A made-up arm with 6 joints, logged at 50 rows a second.
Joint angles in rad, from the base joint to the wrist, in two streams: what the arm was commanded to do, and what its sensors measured. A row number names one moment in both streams.
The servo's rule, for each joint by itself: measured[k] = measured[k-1] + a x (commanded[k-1-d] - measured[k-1]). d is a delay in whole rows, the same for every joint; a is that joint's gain. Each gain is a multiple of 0.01, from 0.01 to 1. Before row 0 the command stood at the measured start. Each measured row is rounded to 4 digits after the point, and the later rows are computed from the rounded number. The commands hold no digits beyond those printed.
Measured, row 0:
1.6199, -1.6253, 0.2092, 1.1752, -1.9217, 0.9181
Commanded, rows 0 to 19:
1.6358, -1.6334, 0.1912, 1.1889, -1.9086, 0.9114
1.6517, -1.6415, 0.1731, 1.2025, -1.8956, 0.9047
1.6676, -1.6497, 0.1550, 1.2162, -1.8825, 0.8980
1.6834, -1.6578, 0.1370, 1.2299, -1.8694, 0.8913
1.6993, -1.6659, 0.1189, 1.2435, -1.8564, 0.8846
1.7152, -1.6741, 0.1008, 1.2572, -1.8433, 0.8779
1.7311, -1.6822, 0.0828, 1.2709, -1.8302, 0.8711
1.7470, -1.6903, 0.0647, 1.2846, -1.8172, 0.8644
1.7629, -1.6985, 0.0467, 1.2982, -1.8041, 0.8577
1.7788, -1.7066, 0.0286, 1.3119, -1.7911, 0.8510
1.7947, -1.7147, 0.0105, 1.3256, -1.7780, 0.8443
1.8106, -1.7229, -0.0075, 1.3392, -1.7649, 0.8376
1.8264, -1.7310, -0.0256, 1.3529, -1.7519, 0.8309
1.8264, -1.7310, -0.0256, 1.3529, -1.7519, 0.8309
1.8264, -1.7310, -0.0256, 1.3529, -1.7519, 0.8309
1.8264, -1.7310, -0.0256, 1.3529, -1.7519, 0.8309
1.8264, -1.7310, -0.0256, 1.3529, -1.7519, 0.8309
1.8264, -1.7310, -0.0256, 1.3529, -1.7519, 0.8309
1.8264, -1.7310, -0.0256, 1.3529, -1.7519, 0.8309
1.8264, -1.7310, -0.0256, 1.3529, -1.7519, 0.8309
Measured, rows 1 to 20:
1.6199, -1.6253, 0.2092, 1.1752, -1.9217, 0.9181
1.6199, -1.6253, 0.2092, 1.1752, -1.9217, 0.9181
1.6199, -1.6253, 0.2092, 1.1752, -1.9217, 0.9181
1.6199, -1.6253, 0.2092, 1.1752, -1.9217, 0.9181
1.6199, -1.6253, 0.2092, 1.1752, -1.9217, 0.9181
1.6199, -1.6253, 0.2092, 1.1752, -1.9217, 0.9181
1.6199, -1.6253, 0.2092, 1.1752, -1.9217, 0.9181
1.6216, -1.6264, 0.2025, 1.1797, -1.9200, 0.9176
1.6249, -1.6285, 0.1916, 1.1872, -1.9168, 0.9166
1.6296, -1.6315, 0.1781, 1.1968, -1.9123, 0.9151
1.6355, -1.6352, 0.1629, 1.2077, -1.9067, 0.9132
1.6425, -1.6395, 0.1466, 1.2195, -1.9002, 0.9109
1.6505, -1.6443, 0.1297, 1.2319, -1.8928, 0.9083
1.6594, -1.6496, 0.1123, 1.2448, -1.8847, 0.9053
1.6690, -1.6553, 0.0947, 1.2579, -1.8759, 0.9020
1.6793, -1.6613, 0.0769, 1.2712, -1.8666, 0.8985
1.6902, -1.6676, 0.0590, 1.2846, -1.8568, 0.8947
1.7017, -1.6742, 0.0411, 1.2981, -1.8466, 0.8907
1.7137, -1.6810, 0.0231, 1.3117, -1.8360, 0.8865
1.7261, -1.6880, 0.0051, 1.3253, -1.8251, 0.8821
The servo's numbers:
d 7
a 0.11 0.14 0.37 0.33 0.13 0.08

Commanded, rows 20 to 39:
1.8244, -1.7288, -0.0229, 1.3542, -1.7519, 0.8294
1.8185, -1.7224, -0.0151, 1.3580, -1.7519, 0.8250
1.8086, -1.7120, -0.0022, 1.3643, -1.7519, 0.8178
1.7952, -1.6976, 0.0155, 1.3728, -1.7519, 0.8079
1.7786, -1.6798, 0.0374, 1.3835, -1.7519, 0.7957
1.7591, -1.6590, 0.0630, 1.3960, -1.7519, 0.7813
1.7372, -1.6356, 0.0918, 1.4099, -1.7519, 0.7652
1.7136, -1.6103, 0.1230, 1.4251, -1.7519, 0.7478
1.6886, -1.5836, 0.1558, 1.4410, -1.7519, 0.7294
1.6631, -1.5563, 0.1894, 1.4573, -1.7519, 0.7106
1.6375, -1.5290, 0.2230, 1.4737, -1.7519, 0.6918
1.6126, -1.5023, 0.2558, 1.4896, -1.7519, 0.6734
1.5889, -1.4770, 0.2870, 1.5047, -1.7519, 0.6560
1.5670, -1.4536, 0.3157, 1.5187, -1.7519, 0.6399
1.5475, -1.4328, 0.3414, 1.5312, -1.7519, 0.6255
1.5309, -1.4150, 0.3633, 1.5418, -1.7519, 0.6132
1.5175, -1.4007, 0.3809, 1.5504, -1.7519, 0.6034
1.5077, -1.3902, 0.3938, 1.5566, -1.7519, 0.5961
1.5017, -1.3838, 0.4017, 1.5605, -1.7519, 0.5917
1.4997, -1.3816, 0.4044, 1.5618, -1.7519, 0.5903
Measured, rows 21 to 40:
1.7371, -1.6940, -0.0063, 1.3344, -1.8156, 0.8780
1.7469, -1.6992, -0.0134, 1.3405, -1.8073, 0.8742
1.7556, -1.7037, -0.0179, 1.3446, -1.8001, 0.8707
1.7634, -1.7075, -0.0207, 1.3473, -1.7938, 0.8675
1.7703, -1.7108, -0.0225, 1.3491, -1.7884, 0.8646
1.7765, -1.7136, -0.0236, 1.3504, -1.7837, 0.8619
1.7820, -1.7160, -0.0243, 1.3512, -1.7796, 0.8594
1.7867, -1.7178, -0.0238, 1.3522, -1.7760, 0.8570
1.7902, -1.7184, -0.0206, 1.3541, -1.7729, 0.8544
1.7922, -1.7175, -0.0138, 1.3575, -1.7702, 0.8515
1.7925, -1.7147, -0.0030, 1.3625, -1.7678, 0.8480
1.7910, -1.7098, 0.0119, 1.3694, -1.7657, 0.8438
1.7875, -1.7027, 0.0308, 1.3782, -1.7639, 0.8388
1.7820, -1.6933, 0.0534, 1.3887, -1.7623, 0.8329
1.7745, -1.6817, 0.0792, 1.4007, -1.7609, 0.8261
1.7651, -1.6680, 0.1075, 1.4140, -1.7597, 0.8184
1.7539, -1.6524, 0.1378, 1.4283, -1.7587, 0.8098
1.7411, -1.6351, 0.1693, 1.4433, -1.7578, 0.8004
1.7270, -1.6165, 0.2013, 1.4586, -1.7570, 0.7902
1.7118, -1.5970, 0.2330, 1.4738, -1.7563, 0.7795

